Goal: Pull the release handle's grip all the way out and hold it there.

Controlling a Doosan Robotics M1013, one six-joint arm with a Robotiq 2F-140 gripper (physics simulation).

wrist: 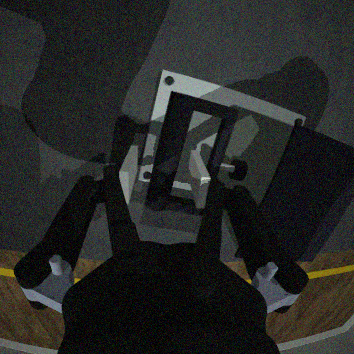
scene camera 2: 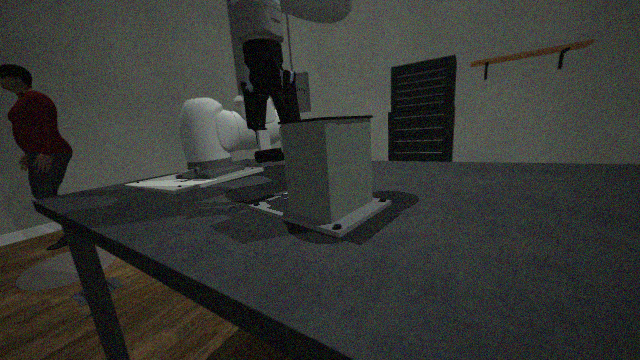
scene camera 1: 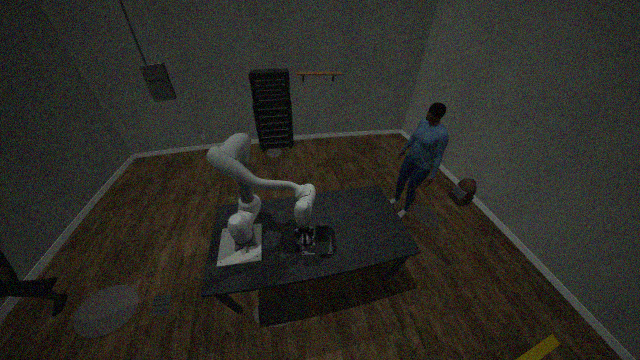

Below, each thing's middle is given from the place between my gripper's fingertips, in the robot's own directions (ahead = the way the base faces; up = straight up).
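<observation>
The light base plate (scene camera 2: 278, 206) is in the scene, and my gripper is 9 cm above it, 10 cm short of it and 2 cm to the left of it.
</observation>
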